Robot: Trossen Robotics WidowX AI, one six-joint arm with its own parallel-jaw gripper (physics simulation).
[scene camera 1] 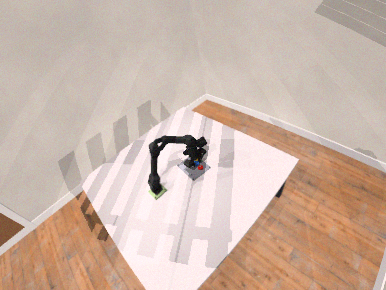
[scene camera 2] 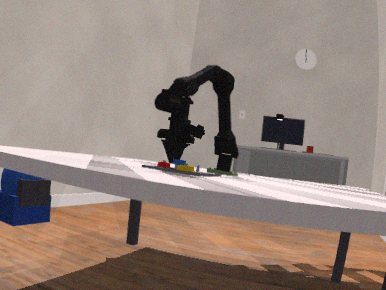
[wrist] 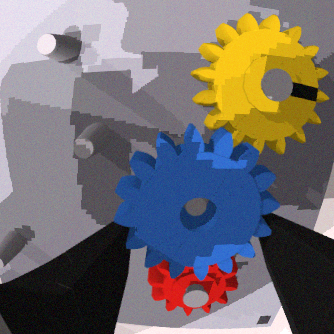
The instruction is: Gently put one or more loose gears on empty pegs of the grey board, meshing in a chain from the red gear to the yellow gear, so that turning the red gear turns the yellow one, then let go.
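Places are measured from the arm's base along level axes (x left, y back, z up), in centimetres.
Where they show: gripper, fingertip midpoint: [scene camera 1: 197, 164] [scene camera 2: 173, 163] [wrist: 195, 227]; arm's base, link origin: [scene camera 1: 157, 190] [scene camera 2: 222, 170].
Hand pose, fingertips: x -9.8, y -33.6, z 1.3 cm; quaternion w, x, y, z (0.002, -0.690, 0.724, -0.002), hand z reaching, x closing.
Each offset is from my fingertips to the top centre of the thing. "spot": to the spot under its first point.
My gripper [wrist: 195, 227] [scene camera 2: 176, 160] [scene camera 1: 194, 161] is shut on a blue gear {dy +0.0, dx +1.2, dz +1.4 cm} [wrist: 195, 199] [scene camera 2: 179, 161] [scene camera 1: 196, 163] and holds it low over the grey board {dy +1.6, dx +2.7, dz +0.5 cm} [wrist: 43, 159] [scene camera 2: 204, 174] [scene camera 1: 195, 174]. A peg top shows through the blue gear's hole. The yellow gear {spot: dy -2.3, dx +5.1, dz +0.5 cm} [wrist: 262, 83] [scene camera 2: 185, 168] sits on its peg at the upper right of the wrist view; the blue gear's teeth reach its teeth. The small red gear {spot: dy +0.2, dx -2.8, dz +0.4 cm} [wrist: 193, 288] [scene camera 2: 163, 164] [scene camera 1: 200, 167] sits on its peg just below the blue gear, partly hidden under it.
Three empty pegs stand on the board's left side in the wrist view: one peg {dy +4.6, dx +7.1, dz +0.3 cm} [wrist: 56, 46] at the top, one peg {dy +3.6, dx +3.4, dz +0.3 cm} [wrist: 87, 144] in the middle, one peg {spot: dy +8.8, dx -1.2, dz -1.1 cm} [wrist: 13, 240] lower down. The arm's green base plate [scene camera 1: 157, 193] [scene camera 2: 222, 172] lies beside the board.
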